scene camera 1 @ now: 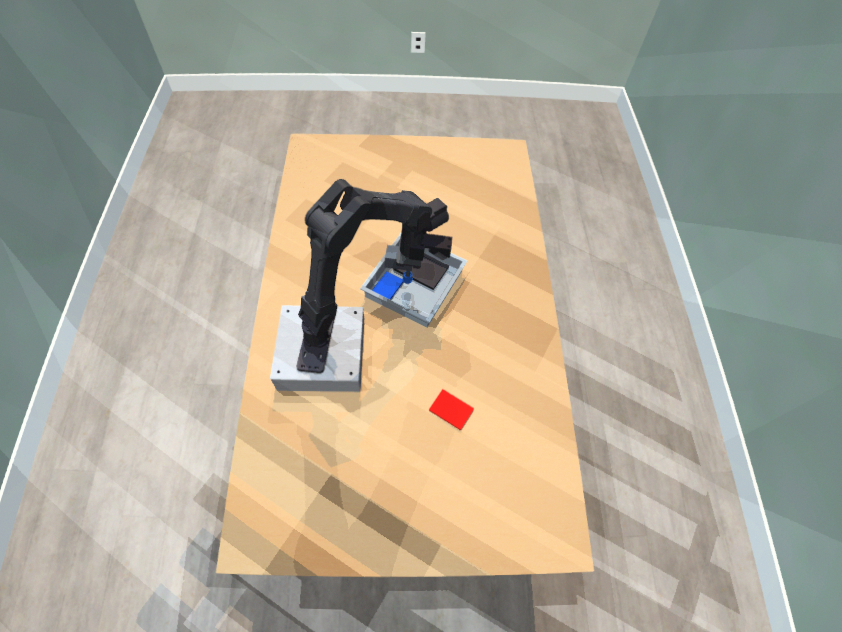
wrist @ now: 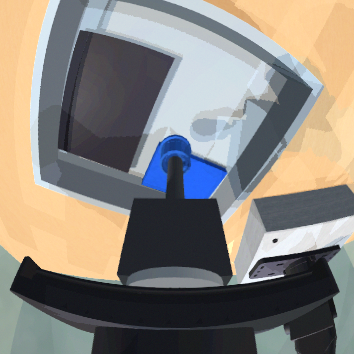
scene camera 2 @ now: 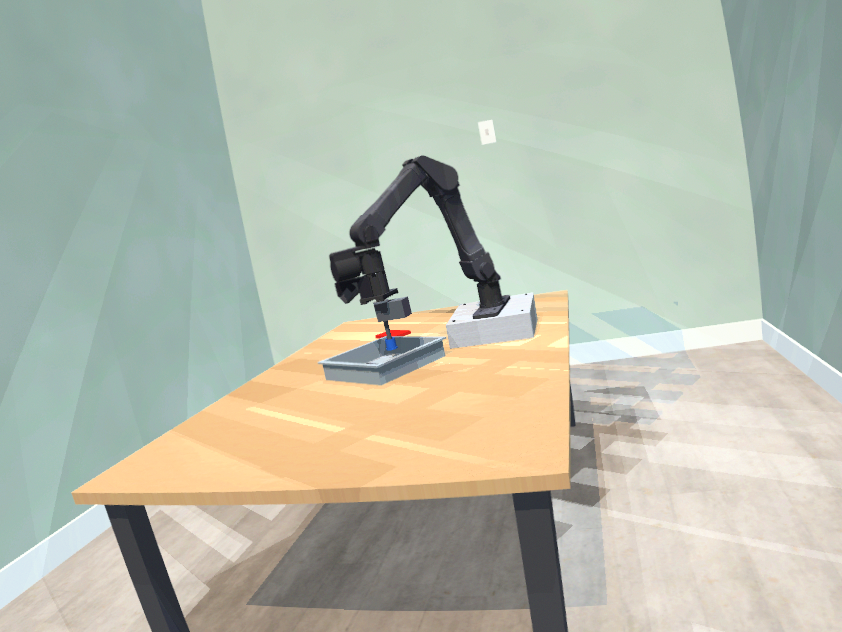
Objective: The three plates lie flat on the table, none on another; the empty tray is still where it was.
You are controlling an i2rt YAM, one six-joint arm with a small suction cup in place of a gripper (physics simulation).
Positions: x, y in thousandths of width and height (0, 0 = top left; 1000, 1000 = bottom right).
Observation:
The suction cup (scene camera 2: 464, 545) carries nothing. The cup is 4 cm from the middle of a grey tray (scene camera 2: 491, 558), above it. A dark plate (scene camera 1: 512, 430) rests on the grey tray.
The grey tray also shows in scene camera 1 (scene camera 1: 492, 477) and in the wrist view (wrist: 674, 275). The dark plate is seen too in the wrist view (wrist: 315, 242). The suction cup also shows in scene camera 1 (scene camera 1: 472, 407) and in the wrist view (wrist: 487, 405).

